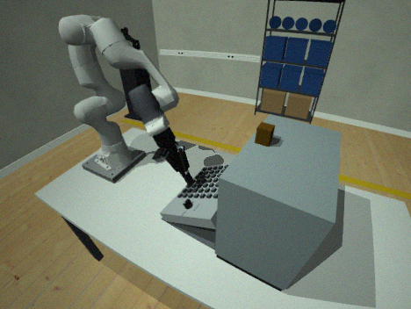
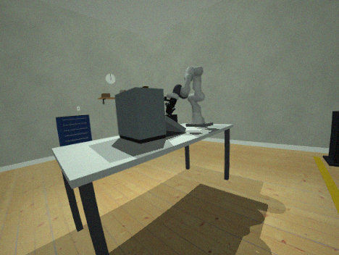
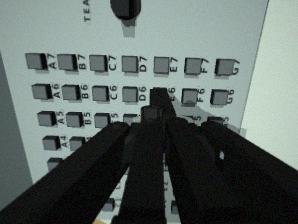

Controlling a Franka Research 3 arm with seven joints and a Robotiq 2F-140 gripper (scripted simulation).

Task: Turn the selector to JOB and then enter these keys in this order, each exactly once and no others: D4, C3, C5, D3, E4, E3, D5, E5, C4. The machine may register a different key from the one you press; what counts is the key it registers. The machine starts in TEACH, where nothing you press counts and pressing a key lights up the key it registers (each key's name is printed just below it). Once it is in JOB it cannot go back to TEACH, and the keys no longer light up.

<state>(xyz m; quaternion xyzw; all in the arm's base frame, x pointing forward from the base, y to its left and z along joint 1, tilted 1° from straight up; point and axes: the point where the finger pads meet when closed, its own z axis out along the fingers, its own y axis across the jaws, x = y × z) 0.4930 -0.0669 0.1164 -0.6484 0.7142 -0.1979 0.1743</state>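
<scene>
My hand is 100 mm short of the key, 60 mm to the right of it and 30 mm above it. Round my hand: selector knob: 100 mm to the right, 50 mm ahead, 30 mm below.
</scene>
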